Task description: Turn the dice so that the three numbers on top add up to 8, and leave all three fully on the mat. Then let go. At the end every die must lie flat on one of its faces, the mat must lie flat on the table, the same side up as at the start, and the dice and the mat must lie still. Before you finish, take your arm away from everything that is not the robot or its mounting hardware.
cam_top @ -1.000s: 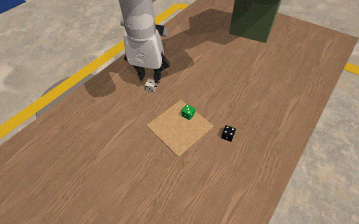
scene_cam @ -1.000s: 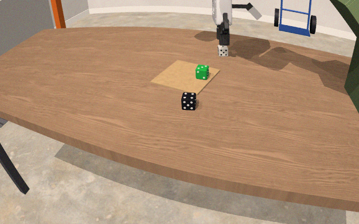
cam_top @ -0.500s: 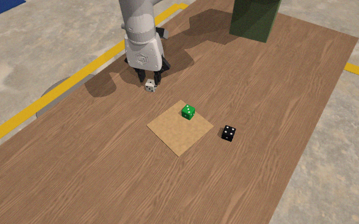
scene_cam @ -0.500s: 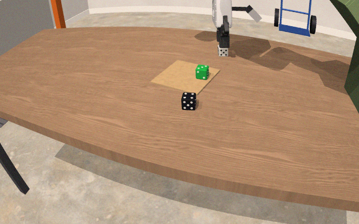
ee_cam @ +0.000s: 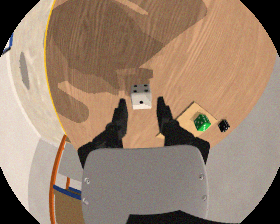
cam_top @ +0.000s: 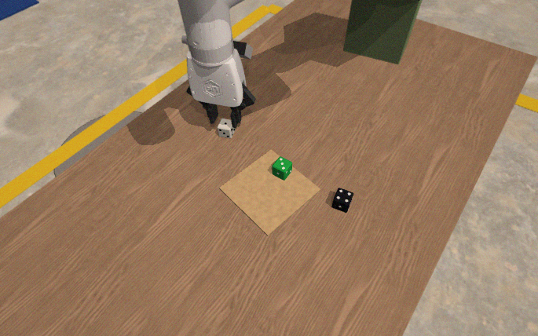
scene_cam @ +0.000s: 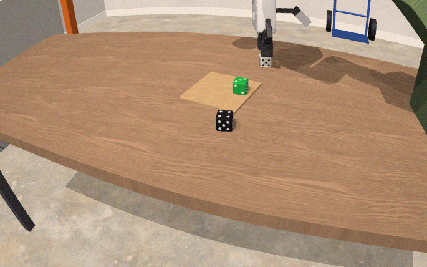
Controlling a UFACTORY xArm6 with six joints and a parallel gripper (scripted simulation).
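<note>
Now: the white die 4 cm below my hand. Also, from my hand: tan mat: 17 cm to the left, 5 cm below, 4 cm ahead; green die: 16 cm to the left, 4 cm below; black die: 29 cm to the left, 4 cm below, 3 cm behind.
</note>
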